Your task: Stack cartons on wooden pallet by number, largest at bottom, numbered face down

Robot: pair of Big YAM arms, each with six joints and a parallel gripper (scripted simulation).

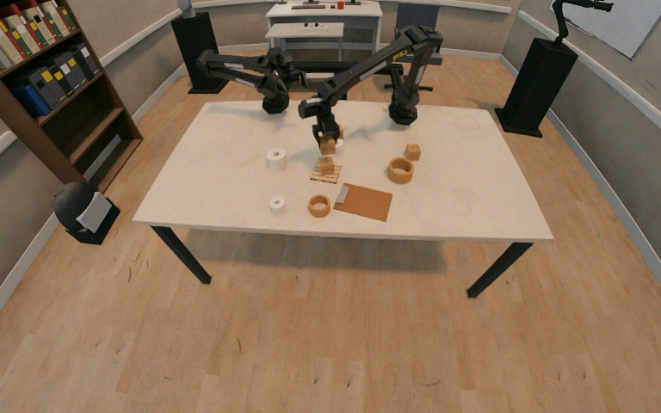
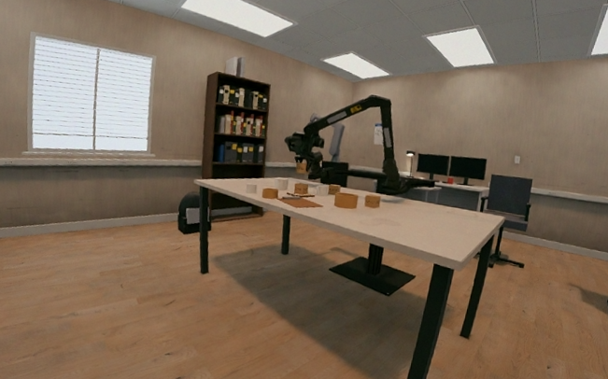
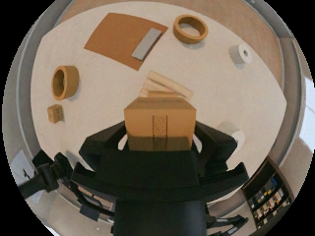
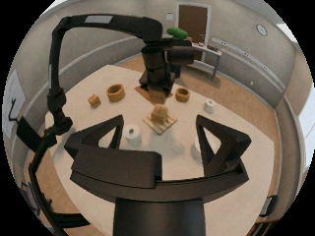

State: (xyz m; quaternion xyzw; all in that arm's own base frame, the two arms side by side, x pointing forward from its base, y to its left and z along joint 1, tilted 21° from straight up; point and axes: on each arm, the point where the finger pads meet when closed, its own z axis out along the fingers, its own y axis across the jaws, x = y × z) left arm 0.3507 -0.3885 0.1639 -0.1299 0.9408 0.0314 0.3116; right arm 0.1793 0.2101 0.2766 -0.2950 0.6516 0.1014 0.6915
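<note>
The carton lies 110 mm below my left hand and 10 mm to the right of it. Round my left hand: wooden pallet: 150 mm below, 10 mm to the right.
</note>
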